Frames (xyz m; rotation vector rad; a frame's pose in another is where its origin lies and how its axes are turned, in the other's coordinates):
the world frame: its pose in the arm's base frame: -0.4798 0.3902 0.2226 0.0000 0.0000 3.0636
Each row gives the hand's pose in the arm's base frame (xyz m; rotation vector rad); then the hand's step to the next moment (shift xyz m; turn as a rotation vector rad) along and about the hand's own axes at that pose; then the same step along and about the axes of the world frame.
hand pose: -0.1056 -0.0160 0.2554 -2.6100 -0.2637 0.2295
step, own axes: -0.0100 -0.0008 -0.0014 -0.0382 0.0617 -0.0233
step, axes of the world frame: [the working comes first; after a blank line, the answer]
step, axes of the arm's base frame: -0.0095 -0.0023 0.0027 -0.0232 -0.0723 -0.0064

0.0093 0.0030 0.0027 0.0175 0.0739 -0.0064
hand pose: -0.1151 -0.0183 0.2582 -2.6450 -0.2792 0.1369
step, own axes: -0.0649 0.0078 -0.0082 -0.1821 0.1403 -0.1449
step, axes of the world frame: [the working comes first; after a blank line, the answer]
step, axes of the arm's base frame: -0.0607 -0.0247 0.0067 -0.1322 -0.2265 0.0711

0.0586 0.0294 0.0067 0.1141 0.2361 0.0711
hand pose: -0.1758 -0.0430 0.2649 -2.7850 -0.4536 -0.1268
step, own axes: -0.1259 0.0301 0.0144 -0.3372 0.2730 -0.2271
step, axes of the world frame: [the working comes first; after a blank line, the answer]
step, axes of the arm's base frame: -0.1088 -0.0596 -0.0396 -0.2390 -0.4181 0.0888

0.1039 0.0679 -0.0396 0.2057 0.4354 0.0888
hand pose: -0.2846 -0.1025 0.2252 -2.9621 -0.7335 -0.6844
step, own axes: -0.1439 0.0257 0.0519 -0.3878 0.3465 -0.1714
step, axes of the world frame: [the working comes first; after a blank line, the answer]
step, axes of the arm's base frame: -0.0814 -0.0803 -0.1048 -0.2235 -0.4993 0.0238

0.0749 0.0864 -0.1048 0.1839 0.5152 0.0238
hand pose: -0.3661 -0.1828 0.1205 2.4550 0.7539 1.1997
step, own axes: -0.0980 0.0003 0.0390 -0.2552 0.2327 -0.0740
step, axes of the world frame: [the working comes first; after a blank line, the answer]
step, axes of the arm's base frame: -0.0190 -0.0585 -0.0857 -0.1146 -0.3340 -0.0055

0.0144 0.0598 -0.0857 0.0883 0.3420 -0.0055
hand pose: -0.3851 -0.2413 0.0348 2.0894 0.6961 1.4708
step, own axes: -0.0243 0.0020 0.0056 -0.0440 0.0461 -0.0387
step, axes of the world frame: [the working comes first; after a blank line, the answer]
step, axes of the arm's base frame: -0.0015 -0.0179 -0.0174 -0.0436 -0.0595 0.0107

0.0001 0.0180 -0.0174 0.0388 0.0627 0.0107
